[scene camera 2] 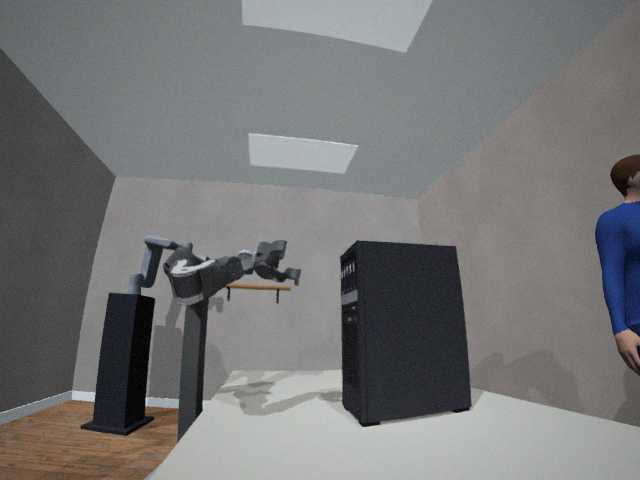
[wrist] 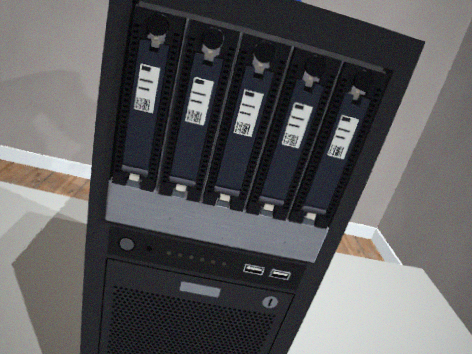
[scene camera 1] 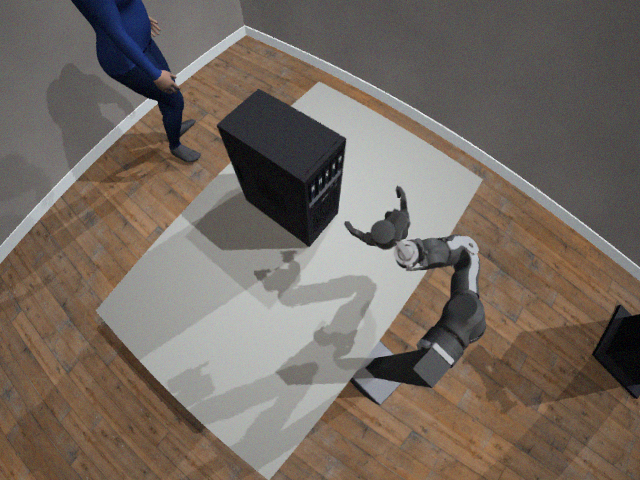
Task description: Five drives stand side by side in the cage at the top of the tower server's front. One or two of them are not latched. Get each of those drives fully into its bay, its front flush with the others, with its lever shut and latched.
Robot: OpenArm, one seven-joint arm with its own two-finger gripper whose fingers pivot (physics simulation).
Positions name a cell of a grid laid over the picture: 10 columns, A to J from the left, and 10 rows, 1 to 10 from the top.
Scene:
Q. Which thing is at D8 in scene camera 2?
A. An arm pillar.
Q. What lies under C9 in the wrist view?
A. A black tower server.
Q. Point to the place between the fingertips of the gripper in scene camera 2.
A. E6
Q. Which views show the gripper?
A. Scene camera 2 and scene camera 1 only.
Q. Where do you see an arm pillar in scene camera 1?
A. At G8

